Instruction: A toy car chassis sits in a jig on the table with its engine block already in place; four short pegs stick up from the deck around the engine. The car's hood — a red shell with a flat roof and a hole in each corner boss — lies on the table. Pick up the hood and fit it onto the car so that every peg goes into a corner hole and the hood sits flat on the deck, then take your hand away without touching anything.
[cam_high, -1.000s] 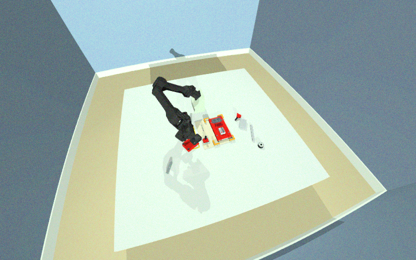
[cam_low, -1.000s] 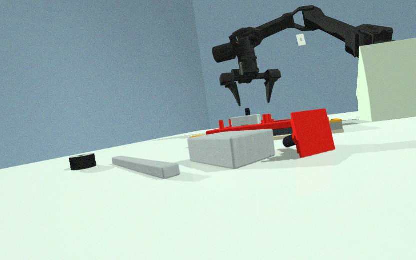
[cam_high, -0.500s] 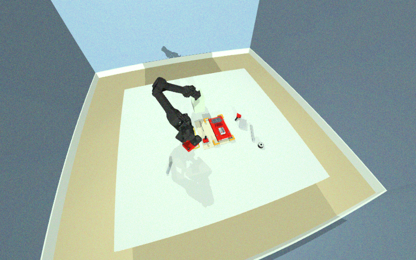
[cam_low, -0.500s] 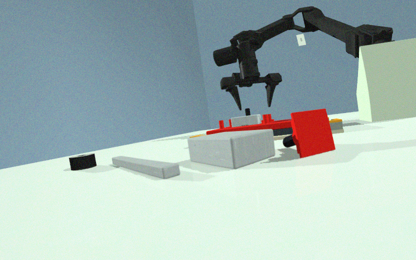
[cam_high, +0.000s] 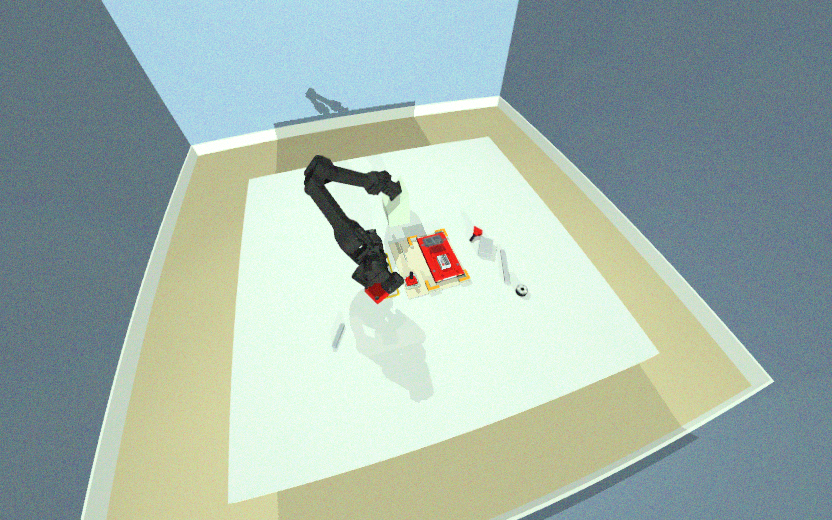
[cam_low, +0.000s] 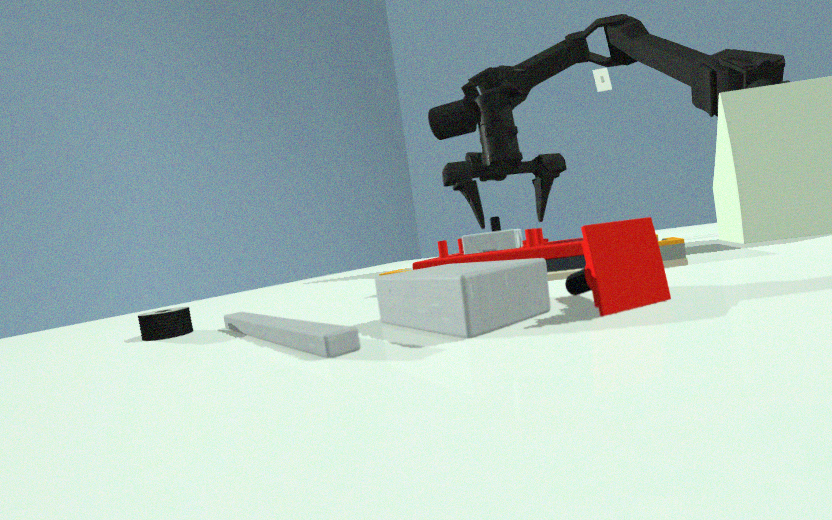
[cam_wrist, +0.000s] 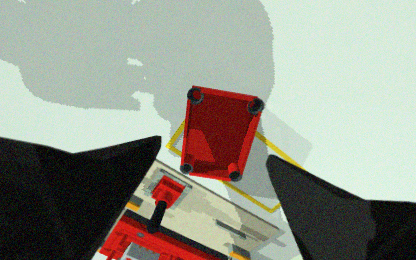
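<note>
The red hood lies 4 cm below my gripper tip. Round my gripper tip: black wheel (10 cm ahead, 47 cm to the left, 4 cm below); grey engine block (5 cm behind, 24 cm to the left, 3 cm below); grey bar (1 cm behind, 46 cm to the left, 5 cm below).
</note>
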